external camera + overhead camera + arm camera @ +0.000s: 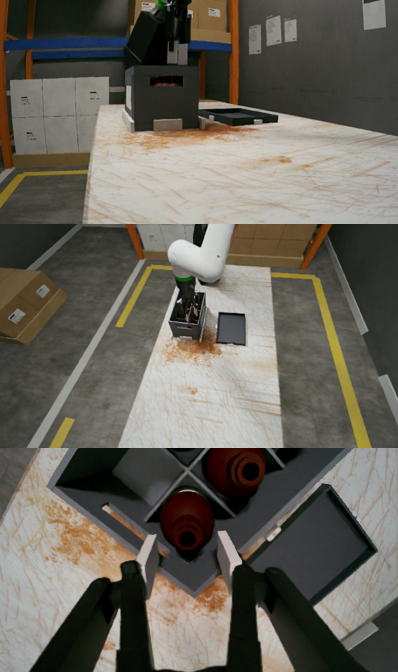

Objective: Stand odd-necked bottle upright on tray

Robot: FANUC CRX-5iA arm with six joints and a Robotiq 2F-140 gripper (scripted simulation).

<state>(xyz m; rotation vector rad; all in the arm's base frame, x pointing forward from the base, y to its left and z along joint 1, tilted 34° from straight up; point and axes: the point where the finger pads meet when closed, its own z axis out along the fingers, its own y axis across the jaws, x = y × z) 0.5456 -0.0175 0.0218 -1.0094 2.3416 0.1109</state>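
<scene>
Now: the grey crate 130 mm below my hand, 90 mm behind it and 50 mm to the right of it. The rest, counted from my hand: dark tray 240 mm to the left, 200 mm below, 100 mm behind.
</scene>
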